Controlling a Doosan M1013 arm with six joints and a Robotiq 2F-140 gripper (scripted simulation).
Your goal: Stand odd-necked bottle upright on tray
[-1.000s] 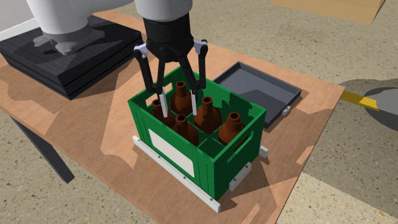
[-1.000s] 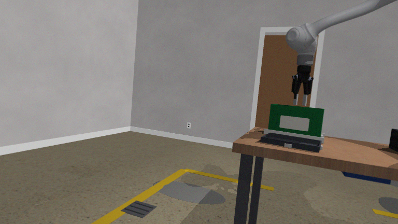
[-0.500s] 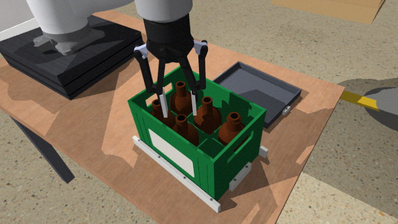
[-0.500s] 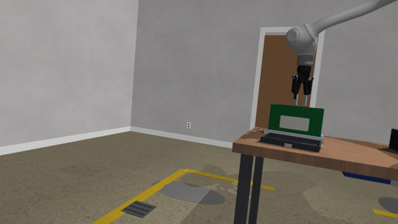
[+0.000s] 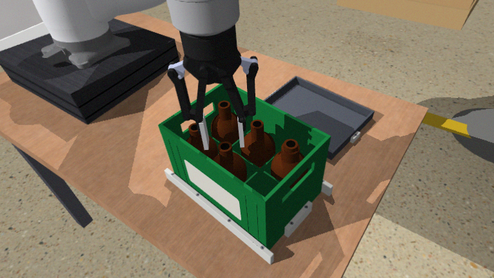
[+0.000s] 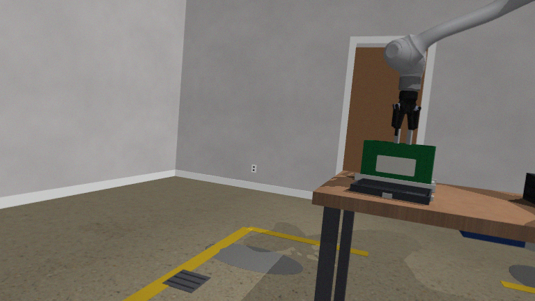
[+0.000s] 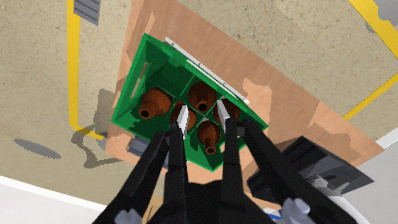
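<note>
Now: the crate 12 cm below my hand, 4 cm to the left of it and 1 cm ahead of it. Also, from my hand: grey tray (32 cm to the left, 19 cm below, 4 cm ahead).
</note>
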